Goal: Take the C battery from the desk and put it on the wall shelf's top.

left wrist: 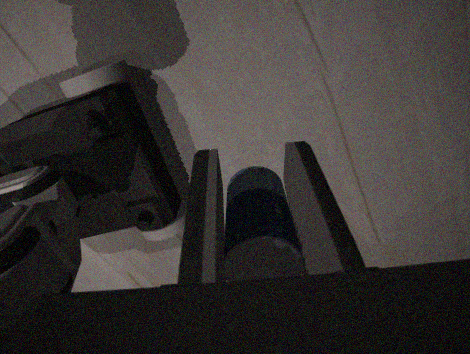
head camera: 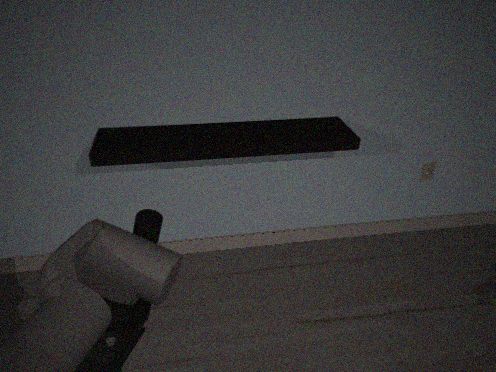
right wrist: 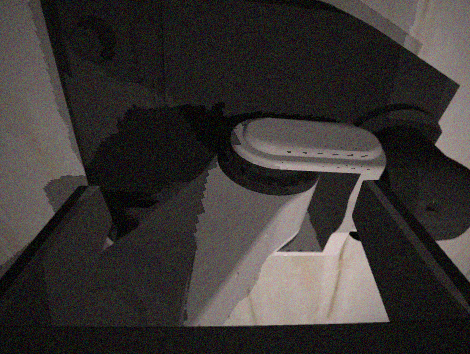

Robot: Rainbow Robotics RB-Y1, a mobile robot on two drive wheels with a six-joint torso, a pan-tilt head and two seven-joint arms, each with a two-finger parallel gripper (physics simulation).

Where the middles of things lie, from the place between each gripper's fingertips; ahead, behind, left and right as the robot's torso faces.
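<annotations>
The C battery (left wrist: 260,240) has my left gripper 2 cm to the left of it and 1 cm below it. Going by its middle, the C battery is nearer to my left gripper than to my right hand.
My right hand is 58 cm short of the C battery, and it is also 42 cm to the right of the battery and 36 cm below it.
</annotations>
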